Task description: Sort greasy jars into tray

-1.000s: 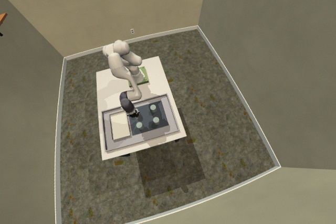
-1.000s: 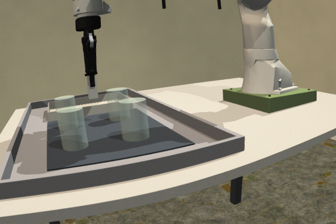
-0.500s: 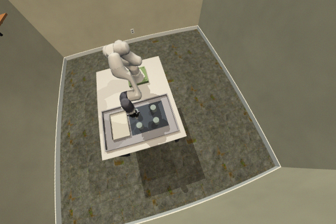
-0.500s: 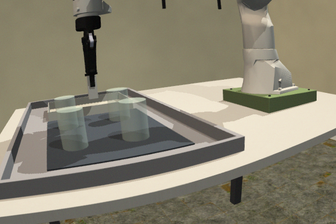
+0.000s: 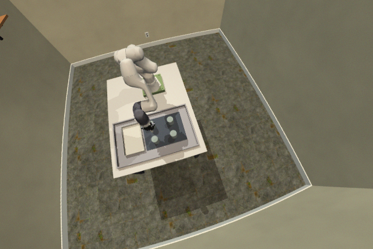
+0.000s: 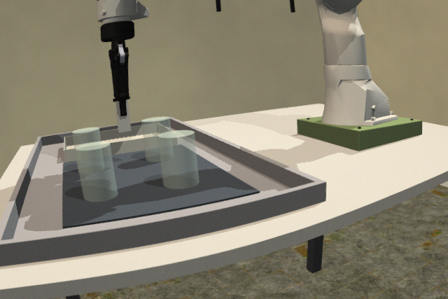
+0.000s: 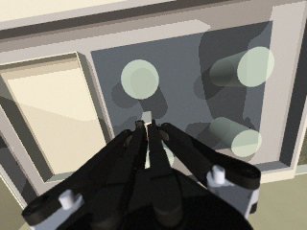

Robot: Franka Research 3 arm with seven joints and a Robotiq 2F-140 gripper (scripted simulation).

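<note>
Right now my hand is 100 mm to the right of the dark mat, 100 mm above it and 10 mm short of it. Also, from my hand: cream tray 220 mm to the right, 100 mm below, 10 mm behind.
</note>
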